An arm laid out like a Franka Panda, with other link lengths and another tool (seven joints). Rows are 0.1 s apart.
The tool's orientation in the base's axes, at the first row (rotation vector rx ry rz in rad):
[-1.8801 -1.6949 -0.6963]
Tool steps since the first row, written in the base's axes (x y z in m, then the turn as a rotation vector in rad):
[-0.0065 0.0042 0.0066 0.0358 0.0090 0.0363]
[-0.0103 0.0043 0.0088 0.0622 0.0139 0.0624]
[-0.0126 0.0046 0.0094 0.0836 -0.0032 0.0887]
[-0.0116 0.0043 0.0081 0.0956 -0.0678 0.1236]
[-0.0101 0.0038 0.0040 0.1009 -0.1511 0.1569]
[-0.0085 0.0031 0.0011 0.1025 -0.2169 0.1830]
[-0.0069 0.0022 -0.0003 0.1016 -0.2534 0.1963]
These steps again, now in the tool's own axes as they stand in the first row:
[0.0069 -0.0071 -0.0023 0.0343 0.0336 -0.0194]
[0.0082 -0.0109 -0.0040 0.0578 0.0586 -0.0344]
[0.0086 -0.0133 -0.0043 0.0649 0.0805 -0.0646]
[0.0076 -0.0122 -0.0035 0.0421 0.0972 -0.1334]
[0.0046 -0.0105 -0.0008 0.0039 0.1089 -0.2139]
[0.0023 -0.0088 0.0010 -0.0266 0.1155 -0.2775]
[0.0008 -0.0071 0.0015 -0.0445 0.1175 -0.3119]

